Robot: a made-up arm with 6 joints.
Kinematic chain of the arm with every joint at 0, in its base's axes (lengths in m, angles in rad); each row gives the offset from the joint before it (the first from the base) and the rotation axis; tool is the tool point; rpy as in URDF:
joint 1: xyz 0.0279 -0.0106 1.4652 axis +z
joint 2: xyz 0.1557 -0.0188 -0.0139 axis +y
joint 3: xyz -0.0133 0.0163 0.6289 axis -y
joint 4: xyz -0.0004 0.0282 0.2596 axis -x
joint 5: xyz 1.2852 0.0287 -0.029 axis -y
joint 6: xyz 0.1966 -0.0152 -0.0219 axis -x
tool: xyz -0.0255 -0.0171 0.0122 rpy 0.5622 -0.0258 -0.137
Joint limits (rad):
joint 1: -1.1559..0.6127
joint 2: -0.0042..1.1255
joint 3: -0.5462..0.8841
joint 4: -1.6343..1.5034
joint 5: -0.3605..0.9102
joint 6: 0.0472..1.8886
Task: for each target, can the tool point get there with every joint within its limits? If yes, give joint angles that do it. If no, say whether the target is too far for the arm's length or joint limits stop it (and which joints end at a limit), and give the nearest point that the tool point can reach.
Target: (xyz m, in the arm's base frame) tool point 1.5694 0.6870 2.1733
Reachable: yes | joints 0.4098 0.1210 0.0053 -0.4023 0.2271 0.3894
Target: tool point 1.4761 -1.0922 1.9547
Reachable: yes | joints -0.6626 0.3001 0.0395 -1.3070 0.1635 1.5787
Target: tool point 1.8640 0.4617 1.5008
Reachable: yes | joints 0.2038 0.6320 0.1154 1.1144 0.5899 1.0078
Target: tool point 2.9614 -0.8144 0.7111
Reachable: no: too far | nearest point 2.0315 -0.5596 1.1356 | short by 1.053 m
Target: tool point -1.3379 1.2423 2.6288
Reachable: no: joint limits stop it (at a limit: joint 1, joint 2, joint 3, joint 5) | nearest point 0.6028 0.5504 3.3412 | short by 2.180 m
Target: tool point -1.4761 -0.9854 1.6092
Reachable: no: joint limits stop it (at a limit: joint 1, joint 2, joint 3, joint 4, joint 5) | nearest point 0.5459 -1.3845 1.5863 | short by 2.061 m
